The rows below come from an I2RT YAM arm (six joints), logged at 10 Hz.
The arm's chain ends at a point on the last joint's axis. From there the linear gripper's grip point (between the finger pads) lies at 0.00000 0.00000 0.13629 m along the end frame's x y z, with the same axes.
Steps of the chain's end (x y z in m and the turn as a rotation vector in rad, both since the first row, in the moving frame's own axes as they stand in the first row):
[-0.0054 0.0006 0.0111 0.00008 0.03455 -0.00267]
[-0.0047 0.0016 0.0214 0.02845 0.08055 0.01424]
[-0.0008 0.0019 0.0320 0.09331 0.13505 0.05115]
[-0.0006 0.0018 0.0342 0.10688 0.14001 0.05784]
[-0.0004 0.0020 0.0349 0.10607 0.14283 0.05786]
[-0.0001 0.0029 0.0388 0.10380 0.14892 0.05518]
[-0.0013 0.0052 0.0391 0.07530 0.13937 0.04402]
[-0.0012 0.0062 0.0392 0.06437 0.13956 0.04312]
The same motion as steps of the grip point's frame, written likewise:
[-0.0007 0.0006 0.0110 0.00008 0.03455 -0.00267]
[0.0063 -0.0022 0.0209 0.02845 0.08055 0.01424]
[0.0178 -0.0103 0.0302 0.09331 0.13505 0.05115]
[0.0188 -0.0121 0.0321 0.10688 0.14001 0.05784]
[0.0194 -0.0118 0.0327 0.10607 0.14283 0.05786]
[0.0205 -0.0106 0.0366 0.10380 0.14892 0.05518]
[0.0178 -0.0046 0.0374 0.07530 0.13937 0.04402]
[0.0179 -0.0021 0.0376 0.06437 0.13956 0.04312]

